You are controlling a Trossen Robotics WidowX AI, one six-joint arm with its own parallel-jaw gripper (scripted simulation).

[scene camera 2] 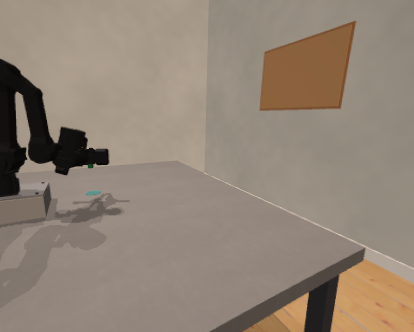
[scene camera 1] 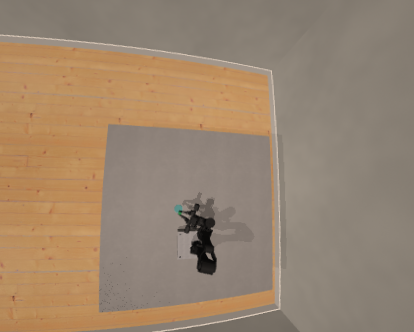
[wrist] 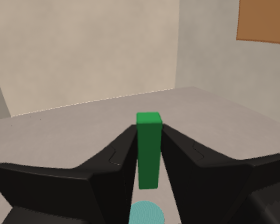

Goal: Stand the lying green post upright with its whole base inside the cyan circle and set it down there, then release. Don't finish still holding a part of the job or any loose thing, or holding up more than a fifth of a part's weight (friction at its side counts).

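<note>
What you'd see in the pictures is the gripper, and there's a green post as well.
</note>
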